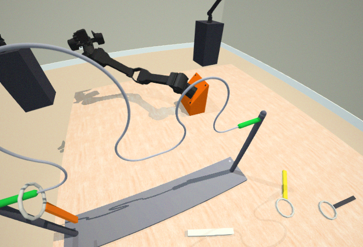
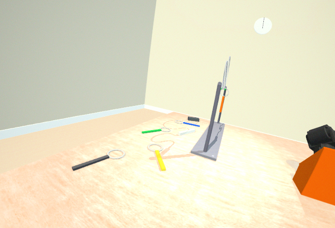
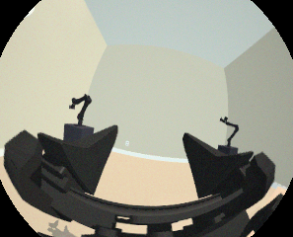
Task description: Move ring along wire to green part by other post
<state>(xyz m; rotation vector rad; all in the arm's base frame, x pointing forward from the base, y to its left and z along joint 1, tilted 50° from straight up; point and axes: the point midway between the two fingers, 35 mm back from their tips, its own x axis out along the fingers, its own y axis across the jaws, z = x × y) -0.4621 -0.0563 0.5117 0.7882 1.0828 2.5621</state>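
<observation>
Right now my gripper tip is 91 cm short of the orange-handled ring, 13 cm to the left of it and 12 cm above it. The rest, counted from my gripper tip: yellow-handled ring 112 cm ahead, 48 cm to the left, 34 cm below; then white bar 107 cm ahead, 33 cm below, 18 cm to the left; then dark-handled ring 126 cm ahead, 62 cm to the left, 34 cm below.
</observation>
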